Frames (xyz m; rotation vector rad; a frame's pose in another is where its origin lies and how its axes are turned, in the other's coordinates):
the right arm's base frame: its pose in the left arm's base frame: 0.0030 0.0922 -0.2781 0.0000 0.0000 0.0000
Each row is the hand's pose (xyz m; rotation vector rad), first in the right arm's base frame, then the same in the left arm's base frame.
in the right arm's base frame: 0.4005 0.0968 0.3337 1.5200 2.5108 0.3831
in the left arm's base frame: 0.4035 0.1890 0.0556 1.5200 2.5108 0.3831
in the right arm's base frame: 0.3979 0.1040 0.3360 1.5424 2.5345 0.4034
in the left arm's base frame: 0.4009 0.1962 0.0579 1.5424 2.5345 0.4034
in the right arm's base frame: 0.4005 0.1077 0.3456 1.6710 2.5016 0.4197
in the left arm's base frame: 0.4035 0.1999 0.0675 1.6710 2.5016 0.4197
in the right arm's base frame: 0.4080 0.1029 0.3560 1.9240 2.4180 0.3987
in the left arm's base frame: 0.4110 0.1951 0.0779 1.9240 2.4180 0.3987
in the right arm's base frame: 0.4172 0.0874 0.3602 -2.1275 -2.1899 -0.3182
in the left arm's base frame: 0.4202 0.1796 0.0821 -2.1275 -2.1899 -0.3182
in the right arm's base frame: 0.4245 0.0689 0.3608 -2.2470 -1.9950 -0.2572
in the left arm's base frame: 0.4275 0.1611 0.0827 -2.2470 -1.9950 -0.2572
